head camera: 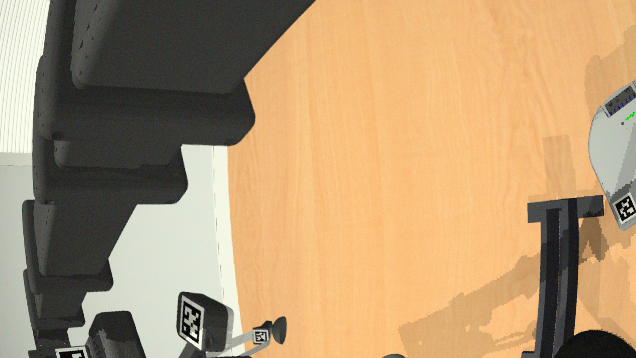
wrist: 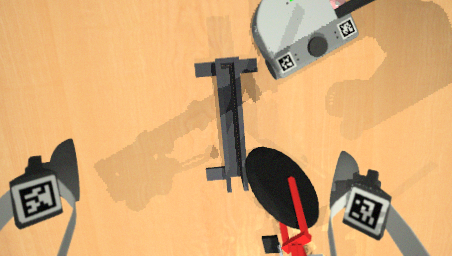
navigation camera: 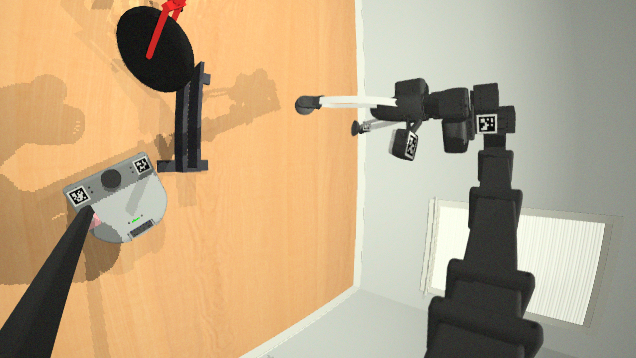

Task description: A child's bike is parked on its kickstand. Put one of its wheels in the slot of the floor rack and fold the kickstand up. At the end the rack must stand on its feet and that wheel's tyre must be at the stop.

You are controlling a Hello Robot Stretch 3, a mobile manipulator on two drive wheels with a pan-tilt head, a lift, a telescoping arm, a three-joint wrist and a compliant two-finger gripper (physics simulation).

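Places are measured from the robot's base along level axes (x ahead, y left, z up), in centimetres.
Pixels of known places: gripper, fingertip midpoint: (head camera: 342,346) (wrist: 209,166) (navigation camera: 326,118); robot's base, link origin: (wrist: 302,50) (navigation camera: 111,177).
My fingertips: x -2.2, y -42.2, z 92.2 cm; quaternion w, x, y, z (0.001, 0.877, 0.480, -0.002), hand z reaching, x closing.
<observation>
Ahead of a thing's pixels: the offset from my fingertips to its top centre. "spot": to the spot under its first point.
The bike's black wheel {spot: dy +7.3, dx +34.2, dz -81.1 cm} (head camera: 600,347) (navigation camera: 155,50) (wrist: 270,185), with a red fork, stands at an angle beside one end of the dark floor rack {dy -0.6, dx +14.0, dz -76.2 cm} (head camera: 569,280) (navigation camera: 196,120) (wrist: 227,115). In the wrist view it is right of the rack's lower end, outside the slot; whether they touch is unclear. The rack lies low on the floor, its crosspieces showing. Part of the red frame {spot: dy +1.9, dx +52.3, dz -51.5 cm} (navigation camera: 172,6) (wrist: 299,246) shows at the view edges. The kickstand does not show. My gripper (head camera: 336,343) (navigation camera: 330,116) (wrist: 209,166) is wide open and empty, above the floor, away from the wheel.
My robot base (head camera: 607,150) (navigation camera: 137,200) (wrist: 300,30) stands close to the rack's far end from the wheel. The arm (head camera: 150,120) (navigation camera: 492,220) extends along a pale wall (navigation camera: 400,225). A black pedal {dy -11.3, dx +68.2, dz -74.4 cm} (wrist: 270,244) shows near the red frame. Shadows cross the wooden floor.
</observation>
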